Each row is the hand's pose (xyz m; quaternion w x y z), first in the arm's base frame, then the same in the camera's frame.
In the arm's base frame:
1: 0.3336 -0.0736 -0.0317 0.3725 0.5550 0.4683 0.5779
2: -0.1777 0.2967 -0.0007 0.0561 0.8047 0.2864 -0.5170
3: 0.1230 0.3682 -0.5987 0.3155 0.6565 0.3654 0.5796
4: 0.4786 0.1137 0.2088 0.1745 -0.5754 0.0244 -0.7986
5: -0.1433 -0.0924 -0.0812 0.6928 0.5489 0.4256 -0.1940
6: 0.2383 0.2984 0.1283 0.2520 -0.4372 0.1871 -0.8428
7: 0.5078 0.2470 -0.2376 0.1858 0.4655 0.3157 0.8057
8: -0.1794 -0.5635 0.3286 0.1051 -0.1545 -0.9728 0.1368
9: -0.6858 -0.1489 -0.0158 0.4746 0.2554 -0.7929 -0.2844
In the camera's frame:
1: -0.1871 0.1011 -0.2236 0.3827 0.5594 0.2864 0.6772
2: -0.6470 0.5339 -0.1957 0.0652 -0.8809 -0.2917 0.3670
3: -0.1923 0.7100 -0.6597 0.2992 0.6427 0.1853 0.6805
4: -0.0927 0.1874 0.0887 0.2013 -0.4356 0.1613 -0.8624
5: -0.6330 0.1814 -0.3818 0.6361 0.6942 0.3189 -0.1081
6: -0.2824 0.4266 0.0172 0.2739 -0.2717 0.3074 -0.8699
7: 0.0679 0.4292 -0.2768 0.2105 0.4048 0.1333 0.8798
8: -0.8255 -0.3689 -0.1553 0.0138 -0.2227 -0.9741 -0.0366
9: -1.1761 0.2066 -0.4600 0.3070 0.2985 -0.8116 -0.3975

